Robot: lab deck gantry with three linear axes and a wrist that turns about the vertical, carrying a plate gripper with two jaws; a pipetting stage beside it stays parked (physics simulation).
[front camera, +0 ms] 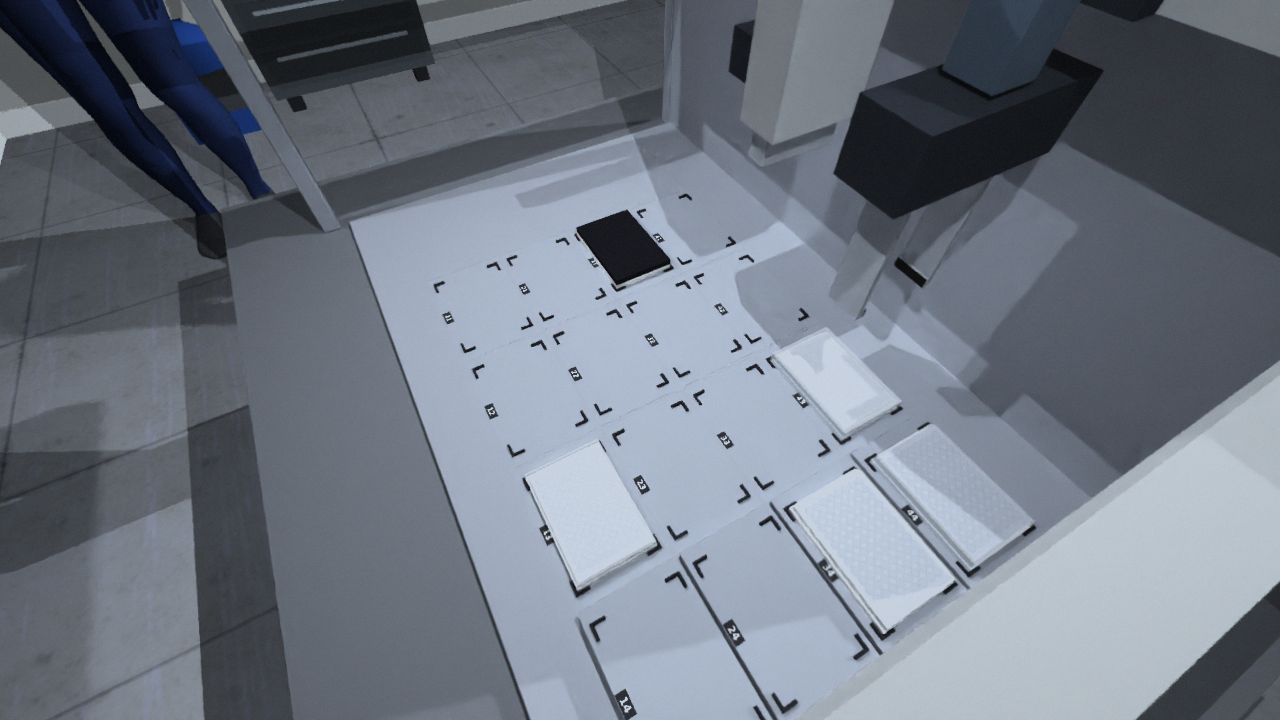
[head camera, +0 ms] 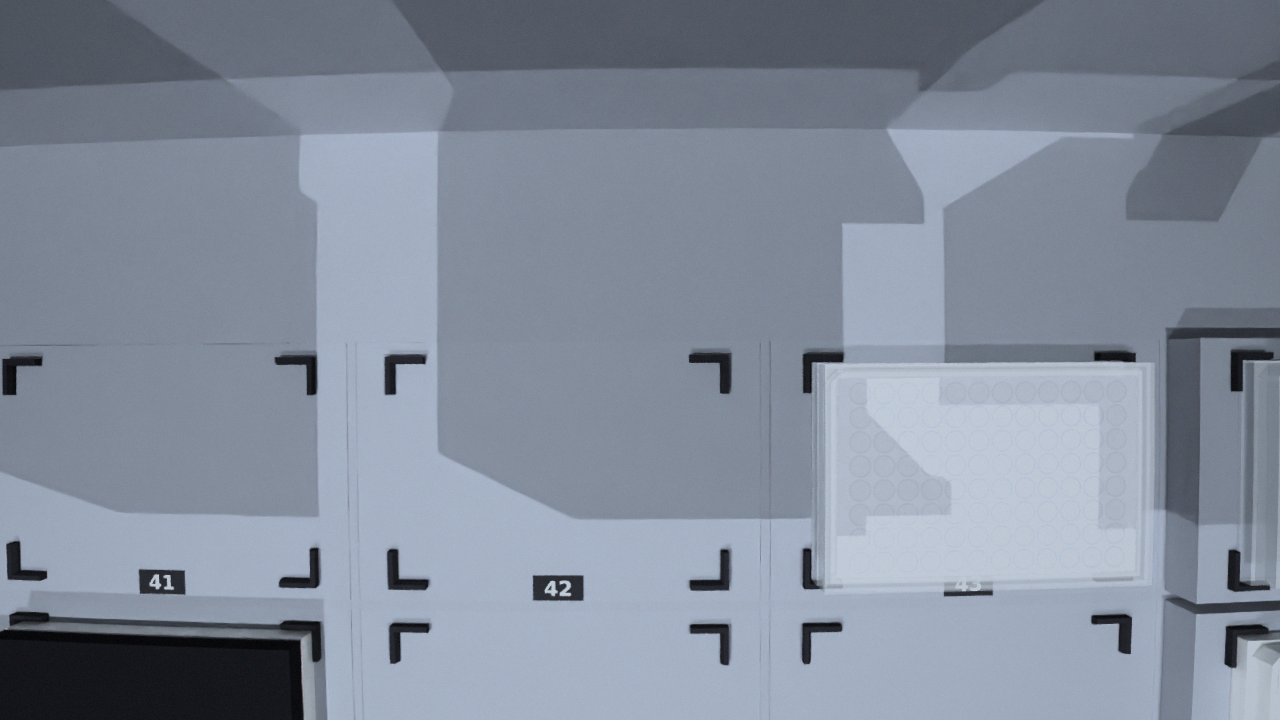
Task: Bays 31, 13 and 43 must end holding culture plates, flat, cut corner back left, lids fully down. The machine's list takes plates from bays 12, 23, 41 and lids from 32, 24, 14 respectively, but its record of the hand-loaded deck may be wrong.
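Places are measured from the robot's base along level axes (x ahead, y left, z up), in metres.
Where they show: gripper, between the fingertips: [front camera: 878,289]; robot's base, origin of its link: [front camera: 436,286].
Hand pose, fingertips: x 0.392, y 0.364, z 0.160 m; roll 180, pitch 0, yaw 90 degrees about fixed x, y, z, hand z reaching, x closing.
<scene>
Things, the pixels of their top centre, and the offset from my fingertips.
- black-topped plate, centre of its top: [front camera: 622,243] dx -0.328, dy -0.107, dz -0.143 m
- white plate, centre of its top: [front camera: 587,506] dx +0.000, dy -0.321, dz -0.144 m
- clear-covered plate, centre of its top: [head camera: 993,477] [front camera: 835,376] dx +0.000, dy +0.000, dz -0.144 m
- pale patterned plate, centre of its top: [front camera: 871,540] dx +0.164, dy -0.107, dz -0.131 m
A black-topped plate [front camera: 623,246] [head camera: 147,680] lies flat in bay 31, its pale body showing at the edges. A white plate [front camera: 590,514] with a clear cover lies flat in bay 13. A clear-covered plate [front camera: 836,380] [head camera: 984,474] lies flat in bay 43; round wells show through its cover in the head view. Its cover looks level, but the front view is too coarse to tell the cut corners. My gripper [front camera: 881,291] hangs high towards the back wall, clear of the plates, with its jaws apart and nothing between them; it does not show in the head view.
A pale patterned plate [front camera: 875,548] [head camera: 1260,685] is in bay 34. Another patterned plate [front camera: 955,494] [head camera: 1263,474] is in bay 44. Bays 12, 23, 41, 32, 24 and 14 hold no plate or lid. The parked pipetting stage [front camera: 810,67] hangs beside my gripper.
</scene>
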